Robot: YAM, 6 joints.
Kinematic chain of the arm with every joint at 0, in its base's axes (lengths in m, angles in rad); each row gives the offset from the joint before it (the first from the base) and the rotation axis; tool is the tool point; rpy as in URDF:
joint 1: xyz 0 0 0.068 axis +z
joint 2: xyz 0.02 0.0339 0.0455 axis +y
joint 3: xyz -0.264 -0.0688 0 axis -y
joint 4: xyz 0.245 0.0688 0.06 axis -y
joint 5: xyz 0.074 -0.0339 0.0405 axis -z
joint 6: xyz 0.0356 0 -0.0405 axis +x
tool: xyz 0 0 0 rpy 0 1.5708 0
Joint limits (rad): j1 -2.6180..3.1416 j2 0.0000..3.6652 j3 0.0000..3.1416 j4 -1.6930..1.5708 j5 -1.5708..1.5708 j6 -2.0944..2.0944
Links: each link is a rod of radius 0.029 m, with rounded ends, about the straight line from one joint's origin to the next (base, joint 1, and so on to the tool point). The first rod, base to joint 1, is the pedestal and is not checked.
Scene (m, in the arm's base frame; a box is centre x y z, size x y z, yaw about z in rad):
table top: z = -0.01
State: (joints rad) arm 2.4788 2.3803 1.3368 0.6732 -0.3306 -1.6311
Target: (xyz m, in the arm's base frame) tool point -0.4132 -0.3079 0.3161
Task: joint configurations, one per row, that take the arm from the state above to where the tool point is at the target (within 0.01 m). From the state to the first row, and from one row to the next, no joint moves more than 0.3 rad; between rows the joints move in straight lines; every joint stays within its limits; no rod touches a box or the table.
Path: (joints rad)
1: 2.2529 2.1073 1.4564 0.7564 -0.3479 -1.6311
2: 2.0270 1.8344 1.5760 0.8397 -0.3653 -1.6311
3: 1.8011 1.5614 1.6956 0.9229 -0.3826 -1.6311
4: 1.5752 1.2884 1.8152 1.0061 -0.3999 -1.6311
5: 1.3493 1.0155 1.9348 1.0893 -0.4173 -1.6311
6: 1.1234 0.7425 2.0544 1.1726 -0.4346 -1.6311
7: 0.8975 0.4695 2.1740 1.2558 -0.4519 -1.6311
8: 0.6716 0.1966 2.2936 1.3390 -0.4693 -1.6311

